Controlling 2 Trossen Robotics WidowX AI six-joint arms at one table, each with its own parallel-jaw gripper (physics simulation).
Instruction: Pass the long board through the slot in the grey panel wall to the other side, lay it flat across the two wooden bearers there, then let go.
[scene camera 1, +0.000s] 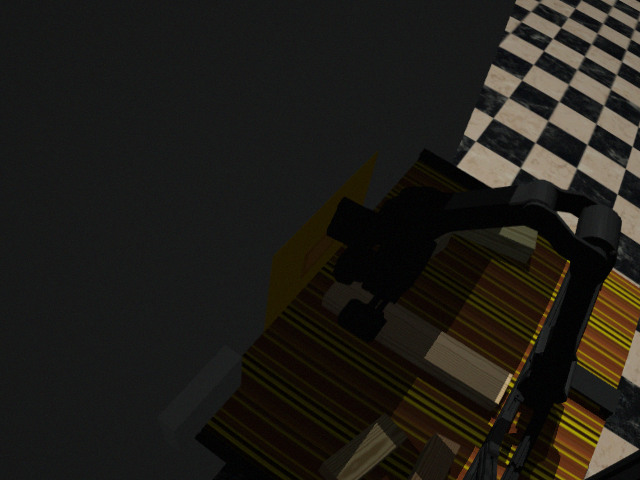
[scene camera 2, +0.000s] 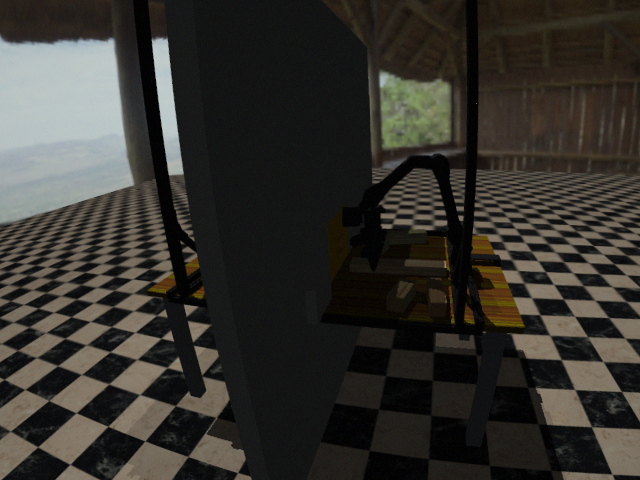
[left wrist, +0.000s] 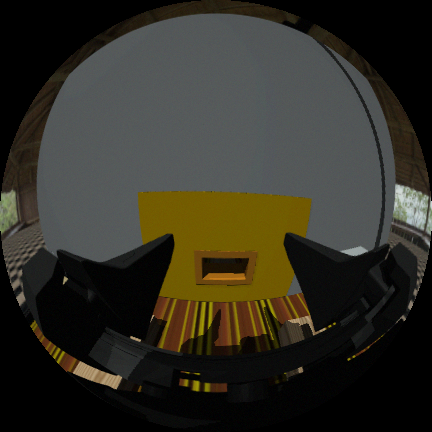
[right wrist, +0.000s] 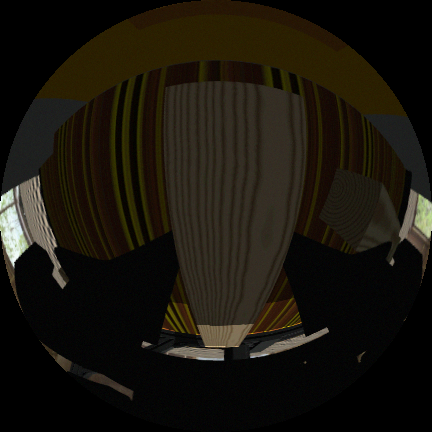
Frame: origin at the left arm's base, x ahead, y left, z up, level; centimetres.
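Seen in the pictures: left gripper, fingertip midpoint: (left wrist: 230, 239); right gripper, fingertip midpoint: (scene camera 2: 374, 267) (right wrist: 230, 232); right arm's base, link origin: (scene camera 1: 535, 392).
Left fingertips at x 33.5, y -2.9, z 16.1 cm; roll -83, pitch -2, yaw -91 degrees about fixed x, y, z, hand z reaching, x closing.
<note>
Pixels of each thing's top centre, then the offset from my left fingertips to it. "spot": a spot on its surface instead. Level surfaces: height alone.
- long board, top centre: (right wrist: 226, 317) (scene camera 1: 420, 336) (scene camera 2: 398, 262) dx +35.9, dy -0.8, dz -14.7 cm
- striped table, surface height: dz -18.0 cm
- slot's orange frame, top centre: (left wrist: 224, 243) dx +12.3, dy -0.6, dz -6.0 cm
- grey bracket, surface spot: (scene camera 1: 199, 395) spot: dx +17.0, dy -32.3, dz -8.0 cm
The long board (scene camera 1: 466, 364) (scene camera 2: 423, 263) (right wrist: 233, 181) lies level and low over the striped table (scene camera 1: 318, 381) (scene camera 2: 366, 290), one end towards the yellow panel (scene camera 1: 304, 257) (scene camera 2: 337, 240) (right wrist: 225, 40) (left wrist: 225, 221) in the grey wall (scene camera 1: 199, 143) (scene camera 2: 270, 167) (left wrist: 201, 120). My right gripper (scene camera 1: 366, 310) (scene camera 2: 372, 262) (right wrist: 230, 232) is shut on the board near that end, which stops short of the panel. On the other side, my left gripper (left wrist: 230, 239) is open and empty, facing the slot's orange frame (left wrist: 225, 254). Pale wood pieces (left wrist: 296, 328) (left wrist: 95, 372) lie low beside its fingers.
Loose wooden blocks (scene camera 1: 366, 448) (scene camera 1: 434, 459) (scene camera 1: 518, 235) (scene camera 2: 401, 292) (right wrist: 354, 209) lie on the right arm's side of the table. Black frame posts (scene camera 2: 470, 143) (scene camera 2: 151, 143) stand at the table's ends. A grey bracket (scene camera 1: 199, 395) sits at the wall's foot.
</note>
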